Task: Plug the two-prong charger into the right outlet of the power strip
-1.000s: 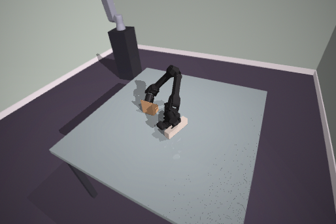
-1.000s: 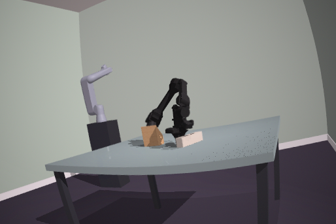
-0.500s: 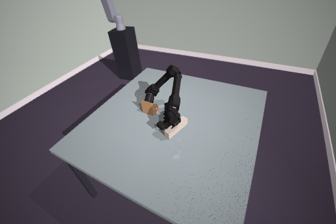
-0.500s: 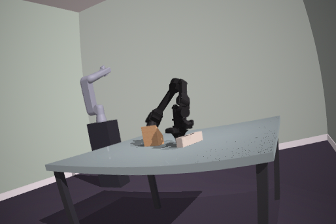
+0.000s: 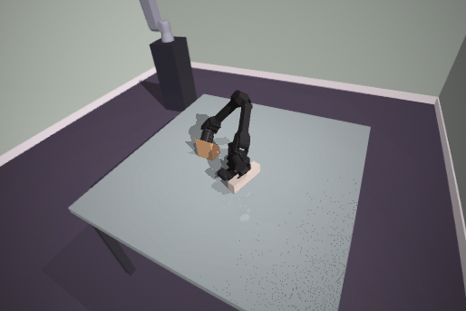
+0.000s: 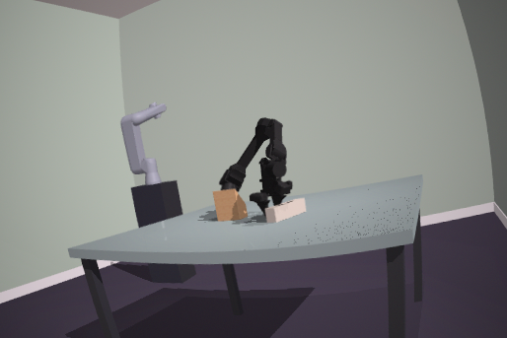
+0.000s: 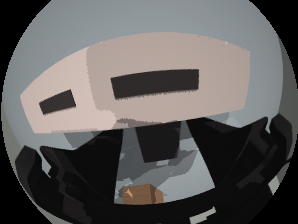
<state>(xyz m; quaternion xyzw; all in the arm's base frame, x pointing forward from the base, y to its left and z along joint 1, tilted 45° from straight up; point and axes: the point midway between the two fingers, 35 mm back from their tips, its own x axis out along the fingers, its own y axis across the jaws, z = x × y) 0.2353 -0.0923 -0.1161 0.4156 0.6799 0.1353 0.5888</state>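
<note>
Right now my gripper tip is 2 cm short of the black two-prong charger, 1 cm to the left of it and 1 cm below it.
</note>
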